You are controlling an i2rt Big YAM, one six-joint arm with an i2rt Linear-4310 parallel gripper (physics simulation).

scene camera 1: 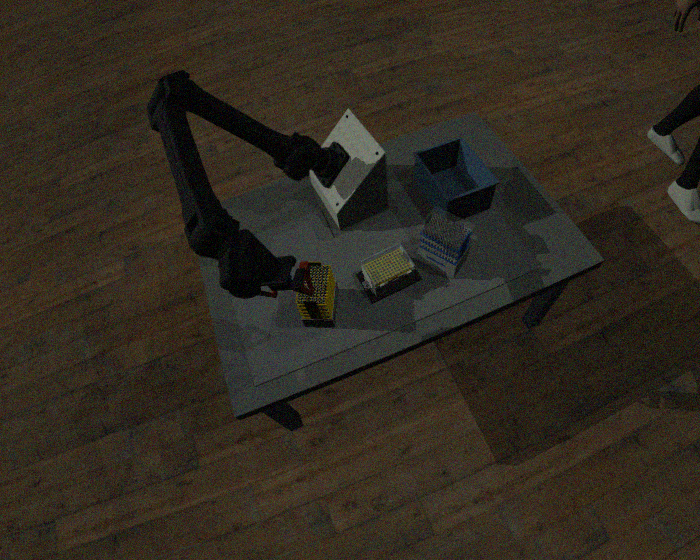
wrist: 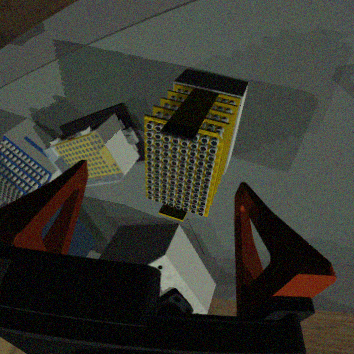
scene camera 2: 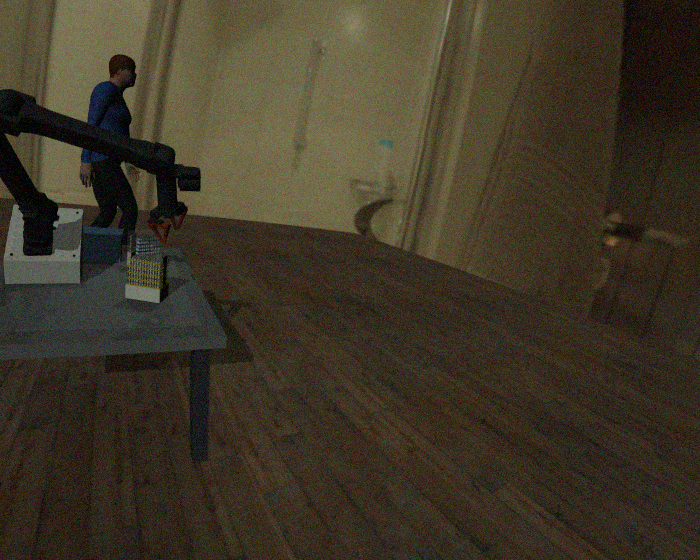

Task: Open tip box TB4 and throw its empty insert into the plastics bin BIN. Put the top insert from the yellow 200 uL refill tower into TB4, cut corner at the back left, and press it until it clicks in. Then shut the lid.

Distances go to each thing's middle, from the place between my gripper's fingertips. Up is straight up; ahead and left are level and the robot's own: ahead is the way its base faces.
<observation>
My hand is 59 cm to the right of the blue bin (scene camera 1: pixel 452 177), 20 cm past it and 16 cm above it.
</observation>
